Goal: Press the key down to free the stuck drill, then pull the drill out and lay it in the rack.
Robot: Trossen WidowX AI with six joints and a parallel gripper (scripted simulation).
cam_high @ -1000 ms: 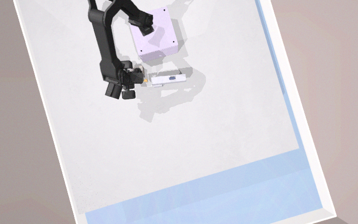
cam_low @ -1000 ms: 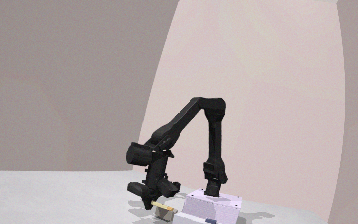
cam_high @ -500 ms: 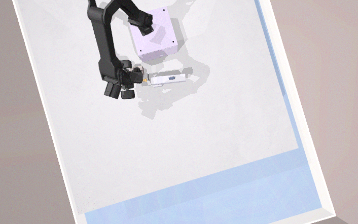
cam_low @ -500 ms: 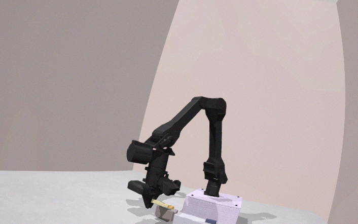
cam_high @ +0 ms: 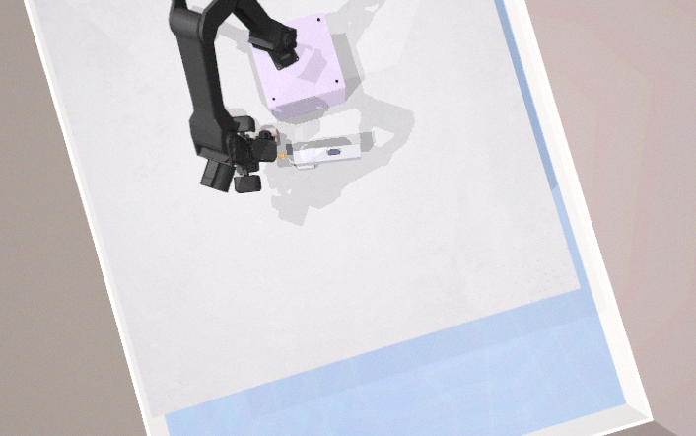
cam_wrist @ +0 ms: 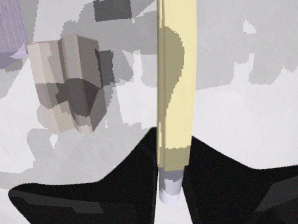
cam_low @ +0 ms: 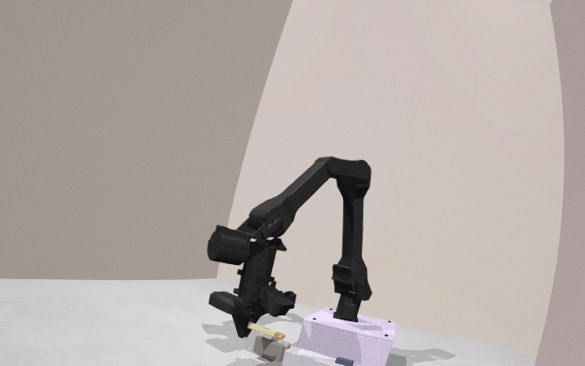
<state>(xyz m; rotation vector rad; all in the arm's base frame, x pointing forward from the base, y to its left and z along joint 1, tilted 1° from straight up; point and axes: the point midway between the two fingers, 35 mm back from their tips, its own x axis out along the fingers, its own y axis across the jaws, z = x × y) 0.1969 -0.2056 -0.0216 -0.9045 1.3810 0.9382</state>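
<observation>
My gripper tip is 40 mm to the right of the drill, 40 mm below it and 10 mm short of it. Round my gripper tip: key (210 mm to the left, 90 mm ahead, 10 mm above); then housing block (180 mm to the left, 80 mm ahead); then rack (60 mm to the left, 50 mm behind, 30 mm below).
</observation>
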